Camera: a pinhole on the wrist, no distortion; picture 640 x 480 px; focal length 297.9 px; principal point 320.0 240.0 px. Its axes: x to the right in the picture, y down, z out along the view. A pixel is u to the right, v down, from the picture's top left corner.
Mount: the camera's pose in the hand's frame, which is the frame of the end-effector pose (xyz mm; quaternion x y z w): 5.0 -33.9 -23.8 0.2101 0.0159 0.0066 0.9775
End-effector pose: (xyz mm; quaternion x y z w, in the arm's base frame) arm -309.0 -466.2 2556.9 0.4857 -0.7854 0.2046 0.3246
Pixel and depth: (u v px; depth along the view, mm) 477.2 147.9 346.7
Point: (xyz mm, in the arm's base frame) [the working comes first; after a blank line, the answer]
In the camera's frame: 183.0 -107.2 346.7

-205.9 -867.2 2529.1
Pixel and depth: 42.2 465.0 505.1
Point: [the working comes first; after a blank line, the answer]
In the camera's frame: -471.0 381.5 505.1

-441.7 -525.0 1808.7
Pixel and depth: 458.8 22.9 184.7
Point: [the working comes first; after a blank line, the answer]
In the camera's frame: 86.1 -134.6 184.7

-160.4 -685.8 2566.6
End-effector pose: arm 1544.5 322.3 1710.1 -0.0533 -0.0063 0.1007 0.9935
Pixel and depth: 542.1 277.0 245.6
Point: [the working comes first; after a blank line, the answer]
In the camera's frame: 183.1 30.5 245.6

1752.4 282.7 1927.7
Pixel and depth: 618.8 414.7 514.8
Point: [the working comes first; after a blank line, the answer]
In the camera's frame: 516.4 301.9 514.8

2049.3 527.1 2258.3
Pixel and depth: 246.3 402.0 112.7
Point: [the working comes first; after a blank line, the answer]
In the camera's frame: -27.9 61.3 112.7

1528.0 305.2 1817.0
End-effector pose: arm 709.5 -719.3 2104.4 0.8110 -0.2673 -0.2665 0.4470
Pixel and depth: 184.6 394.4 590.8
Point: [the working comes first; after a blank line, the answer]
In the camera's frame: -268.5 306.2 590.8

99.7 -930.8 1852.6
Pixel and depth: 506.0 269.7 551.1
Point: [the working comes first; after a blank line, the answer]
In the camera's frame: 344.1 54.9 551.1

682.1 -1159.1 1631.9
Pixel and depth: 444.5 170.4 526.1
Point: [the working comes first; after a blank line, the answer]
In the camera's frame: 219.9 -122.9 526.1

685.6 -951.5 1564.3
